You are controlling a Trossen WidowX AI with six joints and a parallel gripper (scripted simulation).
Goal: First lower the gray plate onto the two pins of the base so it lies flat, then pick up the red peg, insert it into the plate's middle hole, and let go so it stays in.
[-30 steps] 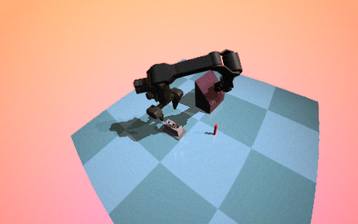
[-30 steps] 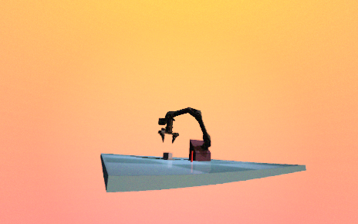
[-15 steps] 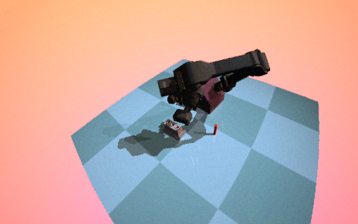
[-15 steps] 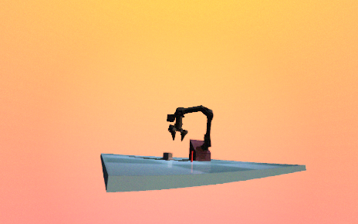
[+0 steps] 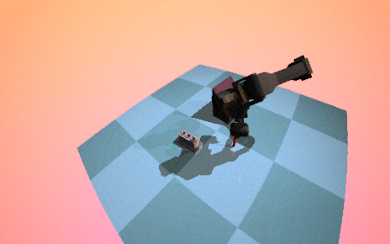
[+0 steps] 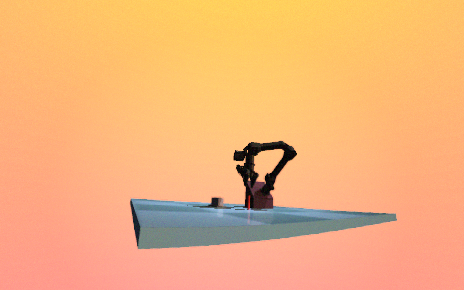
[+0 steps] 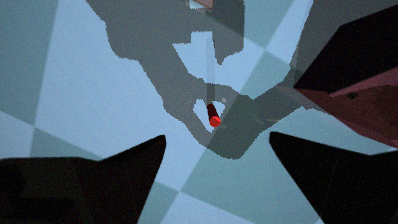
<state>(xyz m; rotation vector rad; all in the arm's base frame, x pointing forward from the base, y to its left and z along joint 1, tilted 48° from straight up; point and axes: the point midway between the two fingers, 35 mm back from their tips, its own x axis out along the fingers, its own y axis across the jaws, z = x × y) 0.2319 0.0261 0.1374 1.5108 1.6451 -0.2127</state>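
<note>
Now: gripper tip 90 mm above the red peg. Also, from my gripper tip: gray plate: 200 mm to the right, 100 mm ahead, 80 mm below.
</note>
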